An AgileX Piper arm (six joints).
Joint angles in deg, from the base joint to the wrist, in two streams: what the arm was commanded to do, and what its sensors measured. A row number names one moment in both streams.
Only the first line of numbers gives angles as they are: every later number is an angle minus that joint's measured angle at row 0.
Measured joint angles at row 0: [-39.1 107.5 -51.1 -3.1 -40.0 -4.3]
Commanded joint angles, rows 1 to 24: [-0.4 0.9 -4.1 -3.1 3.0 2.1]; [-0.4 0.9 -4.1 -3.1 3.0 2.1]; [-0.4 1.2 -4.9 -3.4 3.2 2.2]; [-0.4 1.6 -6.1 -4.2 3.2 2.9]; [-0.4 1.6 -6.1 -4.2 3.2 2.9]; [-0.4 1.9 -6.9 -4.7 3.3 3.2]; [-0.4 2.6 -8.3 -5.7 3.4 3.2]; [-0.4 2.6 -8.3 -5.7 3.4 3.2]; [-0.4 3.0 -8.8 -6.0 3.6 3.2]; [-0.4 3.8 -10.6 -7.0 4.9 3.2]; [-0.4 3.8 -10.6 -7.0 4.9 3.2]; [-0.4 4.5 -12.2 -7.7 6.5 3.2]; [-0.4 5.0 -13.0 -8.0 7.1 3.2]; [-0.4 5.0 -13.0 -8.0 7.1 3.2]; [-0.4 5.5 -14.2 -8.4 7.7 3.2]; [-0.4 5.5 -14.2 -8.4 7.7 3.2]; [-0.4 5.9 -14.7 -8.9 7.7 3.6]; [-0.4 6.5 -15.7 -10.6 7.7 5.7]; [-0.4 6.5 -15.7 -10.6 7.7 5.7]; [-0.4 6.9 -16.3 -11.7 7.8 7.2]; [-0.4 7.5 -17.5 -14.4 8.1 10.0]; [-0.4 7.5 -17.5 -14.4 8.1 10.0]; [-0.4 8.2 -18.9 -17.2 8.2 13.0]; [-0.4 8.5 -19.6 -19.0 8.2 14.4]
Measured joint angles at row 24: [-1.5 7.8 -17.1 -11.9 10.7 10.7]
